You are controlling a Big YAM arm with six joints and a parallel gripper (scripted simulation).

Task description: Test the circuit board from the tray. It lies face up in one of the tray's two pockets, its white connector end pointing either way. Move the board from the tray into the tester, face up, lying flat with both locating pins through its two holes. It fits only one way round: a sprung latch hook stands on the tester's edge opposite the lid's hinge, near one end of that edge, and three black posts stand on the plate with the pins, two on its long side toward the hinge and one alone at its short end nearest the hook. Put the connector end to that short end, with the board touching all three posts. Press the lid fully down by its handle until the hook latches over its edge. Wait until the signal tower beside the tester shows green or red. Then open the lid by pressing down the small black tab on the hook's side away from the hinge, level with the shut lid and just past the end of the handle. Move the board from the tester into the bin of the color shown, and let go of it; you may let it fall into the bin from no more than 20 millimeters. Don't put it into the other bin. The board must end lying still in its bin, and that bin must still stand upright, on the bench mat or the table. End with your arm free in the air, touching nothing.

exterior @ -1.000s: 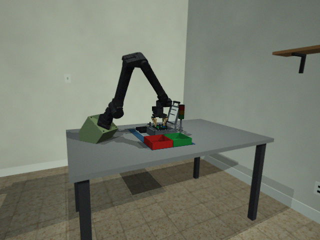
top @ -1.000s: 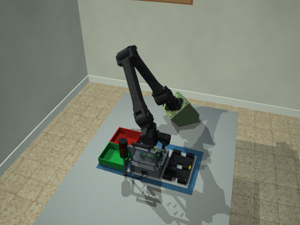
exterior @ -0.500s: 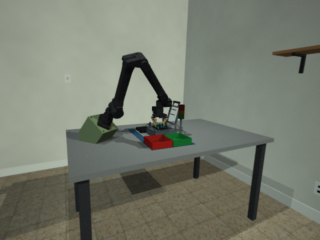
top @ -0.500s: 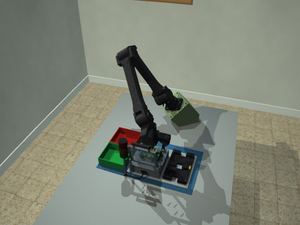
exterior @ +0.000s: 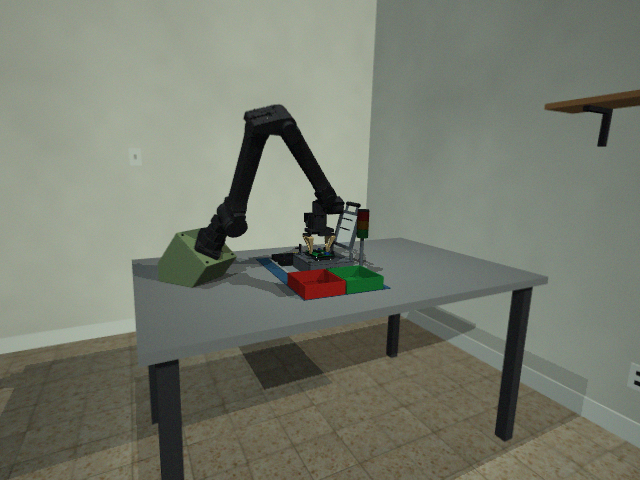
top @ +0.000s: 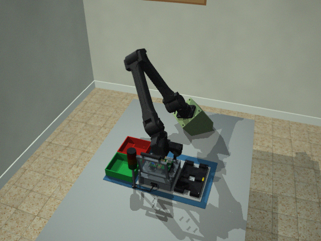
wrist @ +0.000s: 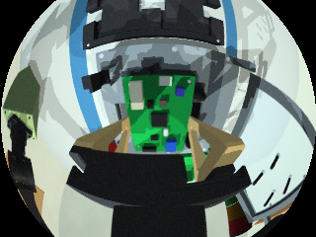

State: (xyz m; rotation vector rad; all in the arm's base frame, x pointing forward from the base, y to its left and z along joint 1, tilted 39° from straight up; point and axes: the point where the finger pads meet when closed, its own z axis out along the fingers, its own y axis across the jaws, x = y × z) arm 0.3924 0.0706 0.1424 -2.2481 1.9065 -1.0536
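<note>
Now: hand right at the green circuit board. Round my hand: tester plate 10 mm to the left, 10 mm below, 10 mm ahead; then latch hook 60 mm to the left, 60 mm behind; then clear lid 120 mm ahead, 100 mm above.
</note>
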